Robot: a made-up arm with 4 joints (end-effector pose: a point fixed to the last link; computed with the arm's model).
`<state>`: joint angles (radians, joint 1 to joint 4).
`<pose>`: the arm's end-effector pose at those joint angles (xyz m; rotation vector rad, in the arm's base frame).
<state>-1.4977 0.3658 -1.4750 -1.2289</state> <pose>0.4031 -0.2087 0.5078 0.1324 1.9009 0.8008</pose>
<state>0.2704 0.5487 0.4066 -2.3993</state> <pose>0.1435 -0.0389 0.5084 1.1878 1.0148 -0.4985</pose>
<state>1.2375 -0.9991 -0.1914 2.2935</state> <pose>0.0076 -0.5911 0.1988 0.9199 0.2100 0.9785</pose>
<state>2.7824 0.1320 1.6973 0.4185</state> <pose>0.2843 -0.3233 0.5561 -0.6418 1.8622 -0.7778</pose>
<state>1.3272 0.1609 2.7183 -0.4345</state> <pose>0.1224 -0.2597 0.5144 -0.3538 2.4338 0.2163</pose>
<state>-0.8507 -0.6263 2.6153 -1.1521</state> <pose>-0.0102 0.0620 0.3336 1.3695 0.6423 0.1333</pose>
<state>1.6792 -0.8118 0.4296 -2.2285</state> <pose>0.1623 -0.5923 0.2390 1.7151 1.5922 1.1578</pose>
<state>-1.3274 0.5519 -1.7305 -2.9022</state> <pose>0.4538 -0.1703 0.5089 -0.4659 0.6826 2.3695</pose>
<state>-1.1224 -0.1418 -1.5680 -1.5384</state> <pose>0.2678 0.0106 0.5024 -0.5476 1.7343 0.8267</pose>
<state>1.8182 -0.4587 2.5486 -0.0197</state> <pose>0.2615 -0.5056 0.4068 -0.2572 2.5394 0.4444</pose>
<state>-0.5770 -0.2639 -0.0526 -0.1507</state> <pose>0.0559 0.0570 0.5066 -1.6647 0.8914 0.2151</pose>
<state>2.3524 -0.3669 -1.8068 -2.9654</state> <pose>0.2884 -0.4716 0.4653 0.7442 1.2580 -0.4242</pose>
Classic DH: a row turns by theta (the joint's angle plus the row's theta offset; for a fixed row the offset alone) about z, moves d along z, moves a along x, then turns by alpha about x. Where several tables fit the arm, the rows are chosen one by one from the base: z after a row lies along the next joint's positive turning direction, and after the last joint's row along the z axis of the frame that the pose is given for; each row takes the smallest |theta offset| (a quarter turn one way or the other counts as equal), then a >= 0, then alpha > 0; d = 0 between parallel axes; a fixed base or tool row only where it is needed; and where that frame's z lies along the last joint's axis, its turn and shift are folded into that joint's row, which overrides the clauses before.
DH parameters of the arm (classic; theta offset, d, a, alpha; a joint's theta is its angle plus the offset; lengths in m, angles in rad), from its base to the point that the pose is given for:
base (fixed): -0.7328 0 0.2691 0
joint 1: 1.0761 0.087 0.0108 -1.3568
joint 2: -0.26 0.2493 -0.01 1.6211
joint 3: 0.8562 0.3708 -0.0009 2.3451
joint 4: 0.6617 -0.0512 0.0524 1.7051
tool (fixed): 1.6616 0.0101 0 0

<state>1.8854 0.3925 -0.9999 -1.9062</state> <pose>-0.0136 -0.2604 0.5118 1.2732 0.7802 -0.5740</pose>
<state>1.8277 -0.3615 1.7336 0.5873</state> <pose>0.2235 -0.4954 0.4679 0.3839 2.5772 -1.2635</pose>
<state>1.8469 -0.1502 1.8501 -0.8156</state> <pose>0.2192 -0.4310 0.4531 0.0515 2.6303 0.5996</pose>
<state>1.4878 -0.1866 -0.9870 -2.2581</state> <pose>0.0212 -0.3951 0.4759 1.6558 0.9275 -0.7289</pose>
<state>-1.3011 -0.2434 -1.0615 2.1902</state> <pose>0.2068 0.1197 0.4814 1.2006 -0.0627 -2.1220</pose>
